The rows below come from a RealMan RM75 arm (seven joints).
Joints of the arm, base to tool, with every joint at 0 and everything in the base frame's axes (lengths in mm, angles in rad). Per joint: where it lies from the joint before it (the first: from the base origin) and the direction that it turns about. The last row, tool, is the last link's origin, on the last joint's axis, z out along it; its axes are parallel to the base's.
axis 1: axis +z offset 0 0 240.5
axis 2: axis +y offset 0 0 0
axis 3: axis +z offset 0 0 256
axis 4: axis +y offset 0 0 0
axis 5: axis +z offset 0 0 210
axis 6: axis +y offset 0 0 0
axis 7: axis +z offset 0 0 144
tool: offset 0 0 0
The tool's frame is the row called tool.
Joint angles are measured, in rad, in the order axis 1, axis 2, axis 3, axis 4, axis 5, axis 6, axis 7. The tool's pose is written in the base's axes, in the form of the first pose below.
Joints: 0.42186, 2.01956, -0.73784, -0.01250, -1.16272, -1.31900, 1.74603
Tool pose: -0.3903, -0.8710, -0.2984, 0.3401; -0.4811, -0.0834, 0.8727, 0.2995; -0.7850, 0.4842, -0.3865, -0.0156; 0, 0, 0, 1
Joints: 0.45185, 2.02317, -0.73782, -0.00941, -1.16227, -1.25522, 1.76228
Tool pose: -0.3983, -0.8780, -0.2654, 0.3388; -0.4853, -0.0438, 0.8732, 0.3102; -0.7784, 0.4766, -0.4087, -0.0207; 0, 0, 0, 1
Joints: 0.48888, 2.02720, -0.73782, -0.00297, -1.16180, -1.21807, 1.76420
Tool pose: -0.3913, -0.8821, -0.2622, 0.3315; -0.4963, -0.0376, 0.8673, 0.3218; -0.7750, 0.4695, -0.4231, -0.0254; 0, 0, 0, 1
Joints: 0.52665, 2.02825, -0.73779, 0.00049, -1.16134, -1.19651, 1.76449
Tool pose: -0.3771, -0.8848, -0.2737, 0.3220; -0.5081, -0.0495, 0.8599, 0.3339; -0.7744, 0.4633, -0.4310, -0.0274; 0, 0, 0, 1
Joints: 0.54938, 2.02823, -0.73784, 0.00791, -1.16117, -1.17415, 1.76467
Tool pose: -0.3719, -0.8882, -0.2699, 0.3178; -0.5148, -0.0446, 0.8561, 0.3404; -0.7724, 0.4573, -0.4407, -0.0299; 0, 0, 0, 1
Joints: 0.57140, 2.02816, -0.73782, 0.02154, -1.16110, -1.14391, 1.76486
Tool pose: -0.3714, -0.8925, -0.2559, 0.3152; -0.5217, -0.0274, 0.8527, 0.3455; -0.7681, 0.4501, -0.4554, -0.0338; 0, 0, 0, 1
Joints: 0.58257, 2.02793, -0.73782, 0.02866, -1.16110, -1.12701, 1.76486
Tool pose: -0.3709, -0.8952, -0.2471, 0.3141; -0.5249, -0.0174, 0.8510, 0.3481; -0.7661, 0.4454, -0.4634, -0.0359; 0, 0, 0, 1
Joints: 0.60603, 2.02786, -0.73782, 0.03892, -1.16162, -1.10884, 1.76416
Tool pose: -0.3652, -0.8977, -0.2467, 0.3090; -0.5338, -0.0152, 0.8455, 0.3538; -0.7627, 0.4404, -0.4736, -0.0387; 0, 0, 0, 1
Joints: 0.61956, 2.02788, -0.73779, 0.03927, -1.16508, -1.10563, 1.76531
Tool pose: -0.3572, -0.8984, -0.2555, 0.3046; -0.5408, -0.0241, 0.8408, 0.3577; -0.7615, 0.4385, -0.4773, -0.0393; 0, 0, 0, 1
